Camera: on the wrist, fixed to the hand. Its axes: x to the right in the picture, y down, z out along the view.
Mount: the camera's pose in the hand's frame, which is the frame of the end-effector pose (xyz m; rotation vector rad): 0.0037 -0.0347 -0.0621 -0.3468 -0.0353 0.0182
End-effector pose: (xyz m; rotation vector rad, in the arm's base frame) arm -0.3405 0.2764 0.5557 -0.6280 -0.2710 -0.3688
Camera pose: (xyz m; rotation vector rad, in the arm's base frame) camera -0.3432 0.2114 0.5267 -0.9778 -0.2365 -0.3909
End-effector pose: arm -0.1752 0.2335 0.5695 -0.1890 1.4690 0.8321
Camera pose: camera -0.2044 0.1736 0.5445 -0.4187 1.2870 1.0969
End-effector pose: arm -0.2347 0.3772 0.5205 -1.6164 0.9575 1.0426
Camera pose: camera -0.1895 0.3252 0.5386 -1.8645 0.7996 1.2997
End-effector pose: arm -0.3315 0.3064 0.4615 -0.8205 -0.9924 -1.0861
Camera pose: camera -0.3496 0.2394 0.4454 -1.1296 -0.8342 -1.2507
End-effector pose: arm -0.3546 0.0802 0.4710 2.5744 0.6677 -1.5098
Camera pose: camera -0.3168 0.1304 0.5046 2.2834 0.8175 -1.2968
